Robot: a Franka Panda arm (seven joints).
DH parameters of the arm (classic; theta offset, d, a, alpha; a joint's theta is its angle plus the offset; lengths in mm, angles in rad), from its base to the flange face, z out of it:
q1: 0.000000 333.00 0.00 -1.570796
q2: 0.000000 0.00 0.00 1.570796
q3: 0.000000 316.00 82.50 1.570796
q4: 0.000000 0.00 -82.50 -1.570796
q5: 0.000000 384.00 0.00 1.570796
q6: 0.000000 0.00 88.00 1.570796
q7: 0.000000 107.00 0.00 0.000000
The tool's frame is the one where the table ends.
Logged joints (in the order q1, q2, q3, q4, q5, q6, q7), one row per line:
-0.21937, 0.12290, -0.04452, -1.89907, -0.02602, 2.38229, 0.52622
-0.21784, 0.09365, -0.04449, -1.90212, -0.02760, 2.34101, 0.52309
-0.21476, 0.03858, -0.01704, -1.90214, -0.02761, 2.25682, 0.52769
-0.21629, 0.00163, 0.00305, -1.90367, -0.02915, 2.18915, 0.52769
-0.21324, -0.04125, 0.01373, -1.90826, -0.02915, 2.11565, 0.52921
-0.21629, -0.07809, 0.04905, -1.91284, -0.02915, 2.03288, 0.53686
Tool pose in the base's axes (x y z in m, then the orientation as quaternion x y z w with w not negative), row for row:
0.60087, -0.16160, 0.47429, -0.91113, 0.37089, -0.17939, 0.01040
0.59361, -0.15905, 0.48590, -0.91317, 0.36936, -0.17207, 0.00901
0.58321, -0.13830, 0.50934, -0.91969, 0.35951, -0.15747, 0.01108
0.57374, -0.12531, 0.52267, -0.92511, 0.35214, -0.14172, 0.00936
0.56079, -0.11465, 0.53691, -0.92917, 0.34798, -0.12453, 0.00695
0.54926, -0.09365, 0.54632, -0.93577, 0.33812, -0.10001, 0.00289
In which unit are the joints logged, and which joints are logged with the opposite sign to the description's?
The joints are logged in radians. Opposite sign: none.
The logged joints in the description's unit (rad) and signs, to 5 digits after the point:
-0.21937, 0.12290, -0.04452, -1.89907, -0.02602, 2.38229, 0.52622
-0.21784, 0.09365, -0.04449, -1.90212, -0.02760, 2.34101, 0.52309
-0.21476, 0.03858, -0.01704, -1.90214, -0.02761, 2.25682, 0.52769
-0.21629, 0.00163, 0.00305, -1.90367, -0.02915, 2.18915, 0.52769
-0.21324, -0.04125, 0.01373, -1.90826, -0.02915, 2.11565, 0.52921
-0.21629, -0.07809, 0.04905, -1.91284, -0.02915, 2.03288, 0.53686

